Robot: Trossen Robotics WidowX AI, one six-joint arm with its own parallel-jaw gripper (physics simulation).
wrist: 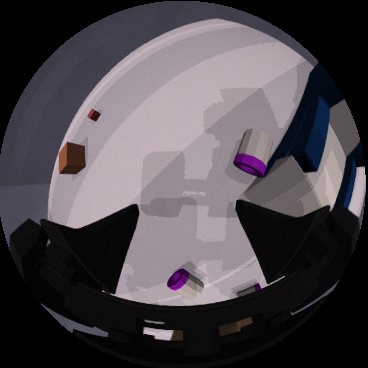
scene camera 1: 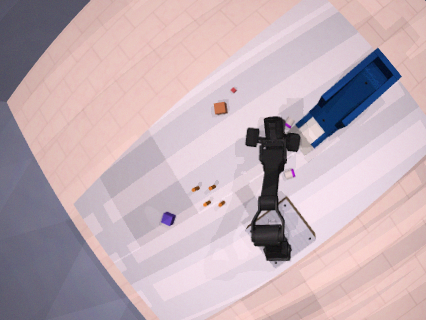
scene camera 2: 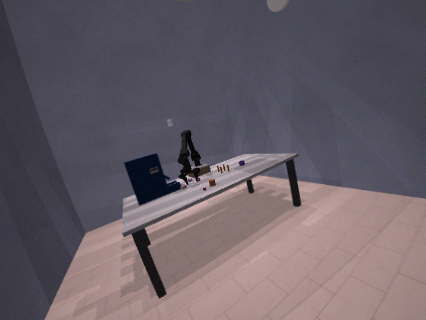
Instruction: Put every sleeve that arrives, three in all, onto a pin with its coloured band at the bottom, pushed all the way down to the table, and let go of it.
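Observation:
My gripper [scene camera 1: 273, 139] [wrist: 187, 207] is open and empty above the table. Three pale sleeves with purple bands lie on their sides. One sleeve [scene camera 1: 289, 122] [wrist: 256, 143] is beside the blue chute's end, beyond the right fingertip in the wrist view, its banded end facing the lower left. A second sleeve [wrist: 185, 283] lies low in the wrist view, between the fingers but nearer the arm; the arm hides it in scene camera 1. A third sleeve [scene camera 1: 289, 174] [wrist: 248, 291] lies right of the arm, partly hidden in the wrist view. Four orange-brown pins [scene camera 1: 207, 203] [scene camera 2: 224, 168] stand left of the arm, without sleeves.
The blue chute [scene camera 1: 330, 93] [scene camera 2: 145, 177] with a pale pad [scene camera 1: 313, 129] stands at the right. An orange-brown block [scene camera 1: 220, 108] [scene camera 2: 212, 182] [wrist: 72, 158] and a small red cube [scene camera 1: 233, 90] [wrist: 94, 115] lie at the upper left. A purple cube [scene camera 1: 168, 218] [scene camera 2: 242, 163] lies beyond the pins.

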